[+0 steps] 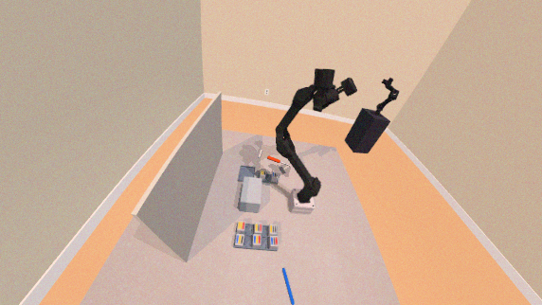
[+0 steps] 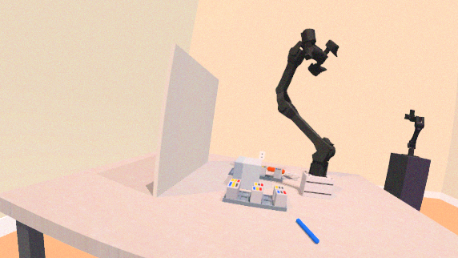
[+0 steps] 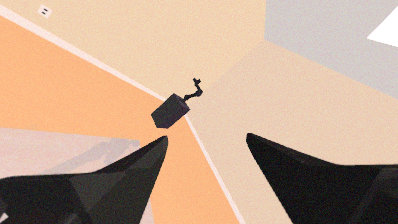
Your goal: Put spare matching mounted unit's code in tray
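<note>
My gripper tip is now 590 mm above the grey rack, 370 mm to the right of it and 340 mm short of it. The rest, counted from my gripper tip: grey box: 540 mm below, 360 mm ahead, 170 mm to the left; then tall grey panel: 600 mm ahead, 370 mm below, 130 mm to the left; then flat grey tray: 590 mm below, 370 mm ahead, 30 mm to the right.
</note>
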